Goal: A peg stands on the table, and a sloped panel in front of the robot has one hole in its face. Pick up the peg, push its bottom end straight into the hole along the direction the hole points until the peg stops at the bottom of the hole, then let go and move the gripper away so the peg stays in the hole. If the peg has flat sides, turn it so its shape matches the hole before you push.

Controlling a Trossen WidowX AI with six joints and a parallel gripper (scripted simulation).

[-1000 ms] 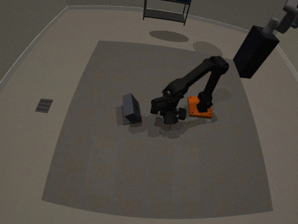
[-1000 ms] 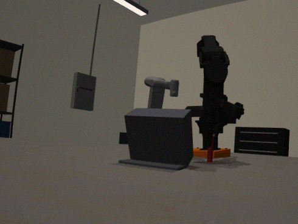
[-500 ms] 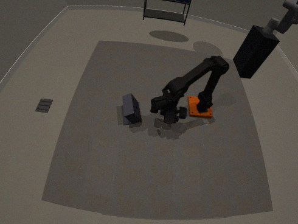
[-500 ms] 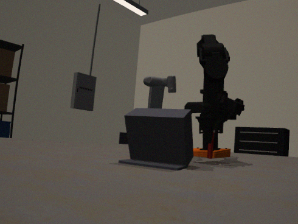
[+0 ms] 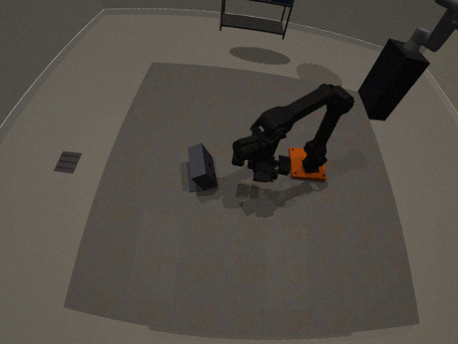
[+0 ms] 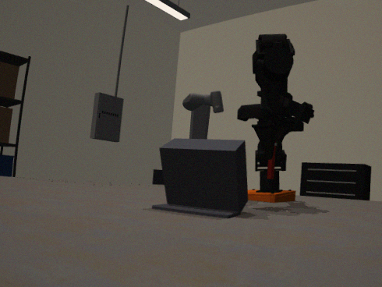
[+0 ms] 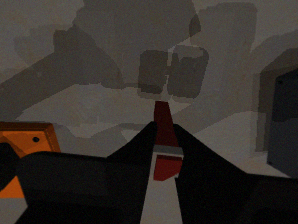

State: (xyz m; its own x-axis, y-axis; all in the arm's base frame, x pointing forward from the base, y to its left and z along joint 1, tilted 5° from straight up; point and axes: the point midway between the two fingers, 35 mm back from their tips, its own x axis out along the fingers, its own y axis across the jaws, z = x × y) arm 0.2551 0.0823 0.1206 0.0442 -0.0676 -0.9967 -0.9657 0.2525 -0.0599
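Right now my gripper tip is 19 cm short of the sloped panel, 6 cm to the left of it and 4 cm above it. From my gripper tip the other things lie so: red peg 2 cm above.
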